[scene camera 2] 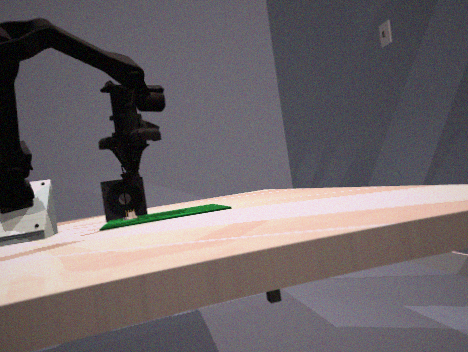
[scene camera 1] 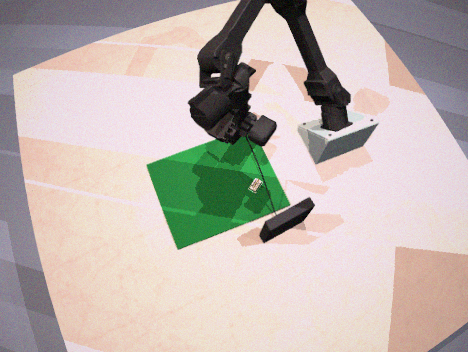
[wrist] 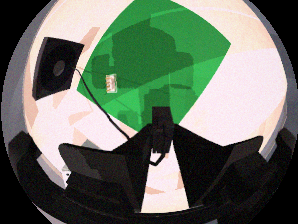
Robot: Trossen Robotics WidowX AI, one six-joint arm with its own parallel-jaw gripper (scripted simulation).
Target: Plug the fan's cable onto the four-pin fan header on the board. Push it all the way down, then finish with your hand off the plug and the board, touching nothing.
Observation:
In view: my gripper (scene camera 2: pixel 133 174), a dark plug (wrist: pixel 161 115), a black fan (scene camera 2: pixel 113 195) and a green board (scene camera 1: pixel 203 191).
My gripper is seen too in scene camera 1 (scene camera 1: pixel 233 134) and in the wrist view (wrist: pixel 161 128). The black fan is seen too in scene camera 1 (scene camera 1: pixel 284 221) and in the wrist view (wrist: pixel 53 73). The green board also shows in scene camera 2 (scene camera 2: pixel 116 223) and in the wrist view (wrist: pixel 159 60).

